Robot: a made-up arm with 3 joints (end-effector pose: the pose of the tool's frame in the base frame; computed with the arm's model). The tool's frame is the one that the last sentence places.
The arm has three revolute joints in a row. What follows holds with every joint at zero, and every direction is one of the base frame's.
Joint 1 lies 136.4 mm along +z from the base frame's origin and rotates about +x.
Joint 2 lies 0.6 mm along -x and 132 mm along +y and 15.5 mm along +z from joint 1 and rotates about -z.
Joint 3 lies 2.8 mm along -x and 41.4 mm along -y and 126 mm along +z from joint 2 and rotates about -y.
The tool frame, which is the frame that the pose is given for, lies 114 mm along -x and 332.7 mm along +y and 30.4 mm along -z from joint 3; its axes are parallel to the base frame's.
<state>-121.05 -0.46 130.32</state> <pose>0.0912 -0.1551 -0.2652 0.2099 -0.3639 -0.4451 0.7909</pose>
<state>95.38 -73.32 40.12</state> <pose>-0.2998 -0.0585 0.2797 0.3558 0.6951 -0.6000 0.1740</pose>
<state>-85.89 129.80 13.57</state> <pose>0.2914 0.0869 0.1152 0.2355 -0.3653 -0.6493 -0.6241</pose>
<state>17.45 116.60 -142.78</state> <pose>0.2287 -0.1282 0.3421 0.0434 0.8224 0.5334 -0.1928</pose>
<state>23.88 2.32 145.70</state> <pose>0.1196 0.3414 0.3995 0.2924 0.0421 -0.9334 -0.2035</pose>
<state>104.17 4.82 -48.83</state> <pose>-0.0765 -0.3064 0.5033 0.5453 0.7284 0.2840 0.3023</pose>
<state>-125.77 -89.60 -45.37</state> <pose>-0.2926 0.1461 -0.0052 0.0565 -0.7066 0.7034 0.0527</pose>
